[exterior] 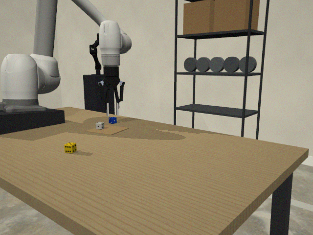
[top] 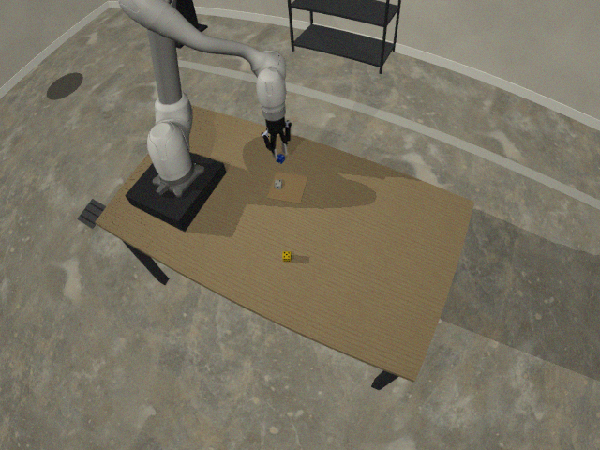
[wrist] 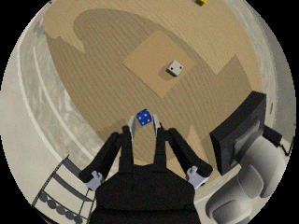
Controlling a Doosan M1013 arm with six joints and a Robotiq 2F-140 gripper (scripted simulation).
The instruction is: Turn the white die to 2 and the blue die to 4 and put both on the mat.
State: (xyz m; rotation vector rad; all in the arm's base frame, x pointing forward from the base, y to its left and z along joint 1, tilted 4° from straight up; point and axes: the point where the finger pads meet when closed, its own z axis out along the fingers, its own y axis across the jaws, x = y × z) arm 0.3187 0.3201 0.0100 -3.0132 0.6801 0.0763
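Now: the blue die 60 mm below my hand. Round my hand: white die (120 mm to the right, 70 mm ahead, 50 mm below); then mat (110 mm to the right, 100 mm ahead, 70 mm below); then yellow die (380 mm to the right, 280 mm ahead, 60 mm below).
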